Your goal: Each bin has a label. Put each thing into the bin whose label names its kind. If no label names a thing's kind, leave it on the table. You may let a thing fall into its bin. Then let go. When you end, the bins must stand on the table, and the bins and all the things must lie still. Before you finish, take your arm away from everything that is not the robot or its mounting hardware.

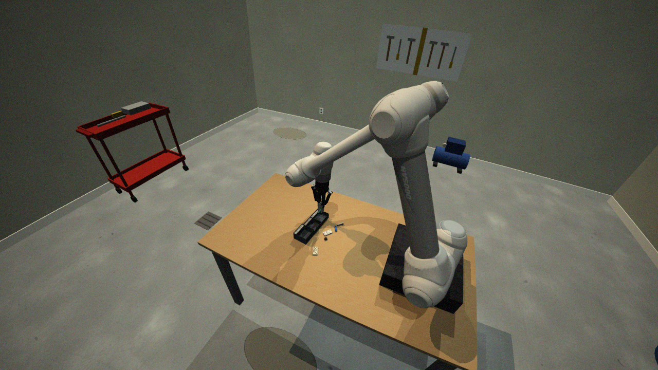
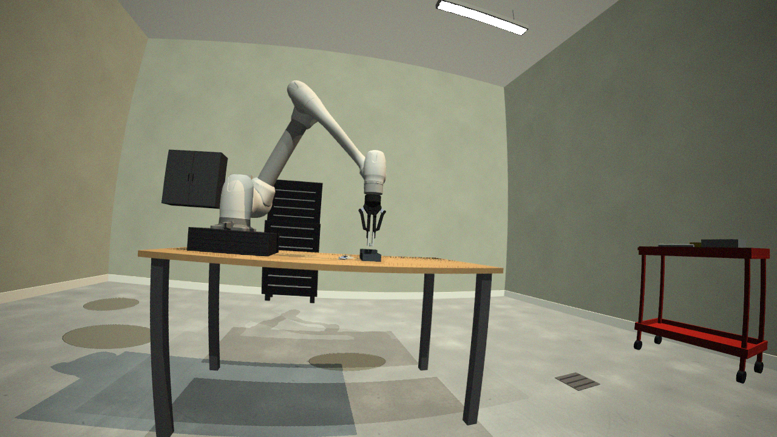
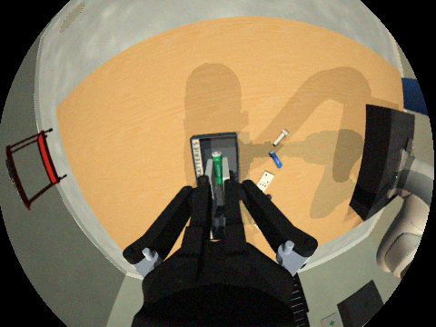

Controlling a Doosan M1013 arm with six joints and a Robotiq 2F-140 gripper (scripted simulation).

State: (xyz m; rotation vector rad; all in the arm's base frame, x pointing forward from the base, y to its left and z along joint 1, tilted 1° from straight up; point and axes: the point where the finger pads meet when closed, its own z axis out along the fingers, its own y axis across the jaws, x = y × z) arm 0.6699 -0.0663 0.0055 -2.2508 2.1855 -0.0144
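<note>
My gripper is now 12 cm past the blue battery, 2 cm to the right of it and 10 cm above it. The rest, counted from my hand: domino (9 cm behind, 8 cm to the left, 10 cm below); green battery (3 cm below); black bin row (1 cm ahead, 9 cm to the left, 8 cm below).
</note>
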